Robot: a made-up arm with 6 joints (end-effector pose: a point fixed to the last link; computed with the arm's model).
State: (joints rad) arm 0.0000 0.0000 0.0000 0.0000 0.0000 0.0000
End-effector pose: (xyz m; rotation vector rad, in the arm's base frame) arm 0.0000 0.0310 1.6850 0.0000 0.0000 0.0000
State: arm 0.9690 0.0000 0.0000 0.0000 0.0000 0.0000
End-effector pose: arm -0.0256 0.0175 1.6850 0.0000 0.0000 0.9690
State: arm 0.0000 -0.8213 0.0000 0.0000 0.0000 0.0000
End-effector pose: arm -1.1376 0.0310 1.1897 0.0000 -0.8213 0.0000
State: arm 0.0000 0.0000 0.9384 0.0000 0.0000 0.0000
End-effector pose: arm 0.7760 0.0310 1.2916 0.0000 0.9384 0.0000
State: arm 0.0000 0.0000 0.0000 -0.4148 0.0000 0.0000
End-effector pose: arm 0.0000 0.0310 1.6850 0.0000 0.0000 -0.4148
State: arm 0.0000 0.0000 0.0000 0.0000 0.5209 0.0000
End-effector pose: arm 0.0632 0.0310 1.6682 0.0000 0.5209 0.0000
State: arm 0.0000 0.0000 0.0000 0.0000 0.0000 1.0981
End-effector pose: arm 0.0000 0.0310 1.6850 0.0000 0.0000 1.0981
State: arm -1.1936 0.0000 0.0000 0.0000 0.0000 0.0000
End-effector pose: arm 0.0288 0.0114 1.6850 0.0000 0.0000 -1.1936
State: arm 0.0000 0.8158 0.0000 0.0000 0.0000 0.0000
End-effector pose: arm 1.1317 0.0310 1.1959 0.0000 0.8158 0.0000
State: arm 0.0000 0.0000 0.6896 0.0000 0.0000 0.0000
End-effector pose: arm 0.6120 0.0310 1.4652 0.0000 0.6896 0.0000
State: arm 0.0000 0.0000 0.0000 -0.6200 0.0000 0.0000
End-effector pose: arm 0.0000 0.0310 1.6850 0.0000 0.0000 -0.6200
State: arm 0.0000 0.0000 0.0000 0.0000 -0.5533 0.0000
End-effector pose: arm -0.0667 0.0310 1.6661 0.0000 -0.5533 0.0000
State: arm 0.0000 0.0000 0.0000 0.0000 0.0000 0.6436
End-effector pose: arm 0.0000 0.0310 1.6850 0.0000 0.0000 0.6436
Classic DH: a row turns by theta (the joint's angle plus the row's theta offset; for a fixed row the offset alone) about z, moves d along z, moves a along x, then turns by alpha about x. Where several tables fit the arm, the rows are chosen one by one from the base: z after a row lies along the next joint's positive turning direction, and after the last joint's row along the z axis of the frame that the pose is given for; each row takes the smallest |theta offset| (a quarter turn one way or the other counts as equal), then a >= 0, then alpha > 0; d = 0 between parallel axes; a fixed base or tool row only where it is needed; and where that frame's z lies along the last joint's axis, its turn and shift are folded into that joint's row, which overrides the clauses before.
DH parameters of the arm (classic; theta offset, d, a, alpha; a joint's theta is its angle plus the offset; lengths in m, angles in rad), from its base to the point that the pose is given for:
joint 1: 0 0.131 0 -1.5708
joint 2: -1.5708 0 0.592 0
joint 3: 1.5708 0.031 0 1.5708
joint 4: 0 0.835 0 -1.5708
joint 5: 0 0 0 1.5708
joint 6: 0 0.127 0 0

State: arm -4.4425 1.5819 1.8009 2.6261 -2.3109 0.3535
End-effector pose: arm -0.0743 0.3257 -0.5837 0.2435 0.5870 -0.4661
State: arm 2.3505 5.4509 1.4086 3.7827 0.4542 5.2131
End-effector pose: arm -0.0279 0.0315 1.3497 -0.3142 -0.1702 -1.2850
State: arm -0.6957 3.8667 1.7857 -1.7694 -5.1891 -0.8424
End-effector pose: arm -0.7706 0.5397 0.3962 1.7078 0.5584 -2.3464
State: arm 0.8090 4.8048 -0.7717 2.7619 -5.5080 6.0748
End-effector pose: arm -0.9145 -0.8660 -0.4602 -2.3261 -1.7225 0.2806
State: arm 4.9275 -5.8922 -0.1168 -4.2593 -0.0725 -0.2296
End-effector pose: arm 0.1268 -0.4737 1.6030 0.3079 -0.0666 0.4261
